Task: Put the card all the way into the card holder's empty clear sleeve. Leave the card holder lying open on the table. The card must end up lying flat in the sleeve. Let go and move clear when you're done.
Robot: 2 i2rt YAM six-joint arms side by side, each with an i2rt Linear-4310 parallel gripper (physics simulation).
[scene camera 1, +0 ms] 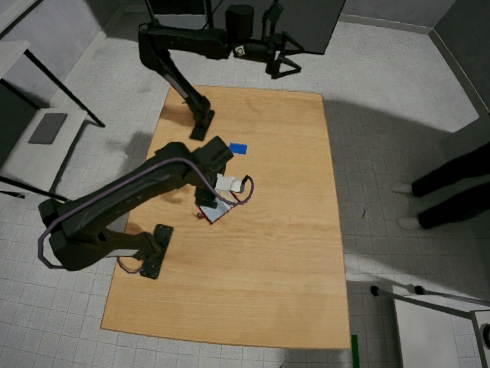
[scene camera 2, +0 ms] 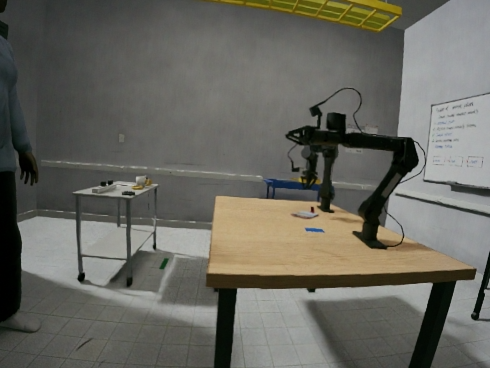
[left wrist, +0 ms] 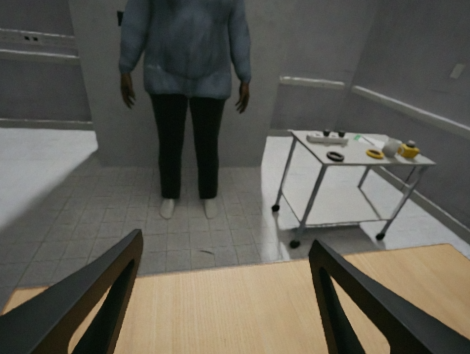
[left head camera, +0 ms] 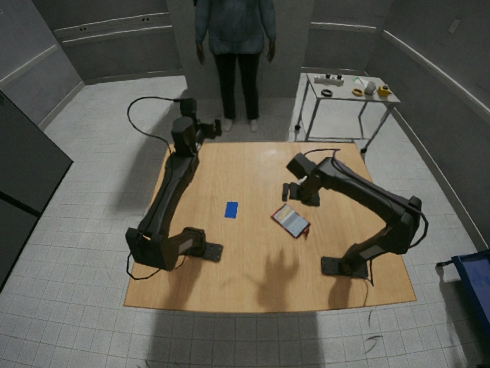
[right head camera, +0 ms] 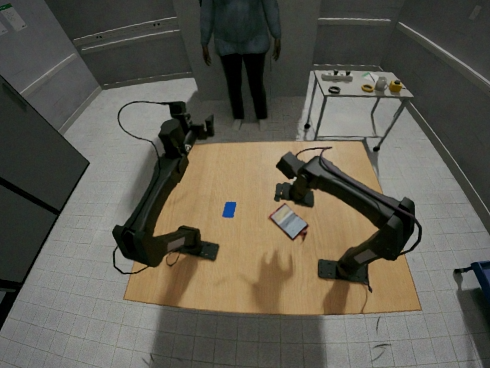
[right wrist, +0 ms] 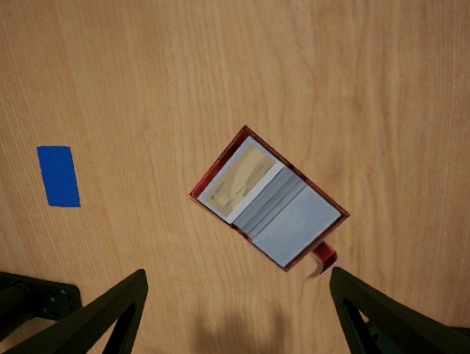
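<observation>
The blue card (left head camera: 231,210) (right head camera: 229,209) (scene camera 1: 238,148) (scene camera 2: 314,230) (right wrist: 59,176) lies flat on the table, apart from the holder. The red-edged card holder (left head camera: 291,221) (right head camera: 289,221) (scene camera 2: 305,215) (right wrist: 297,227) lies open; in the right wrist view its upper-left half shows a tan printed insert and its lower-right half a plain pale sleeve. My right gripper (right wrist: 239,277) is open and empty, pointing down above the table near the holder, partly covering it in scene camera 1. My left gripper (scene camera 1: 301,59) (left wrist: 229,242) is open and empty, raised beyond the table's edge, far from both.
The holder's red strap (right wrist: 326,257) sticks out at its lower-right end. The wooden table (left head camera: 240,280) (scene camera 1: 280,300) carries both arm bases. A person (left head camera: 235,30) stands beyond the far edge. A small cart (left head camera: 312,112) with tape rolls and a mug stands behind at the right.
</observation>
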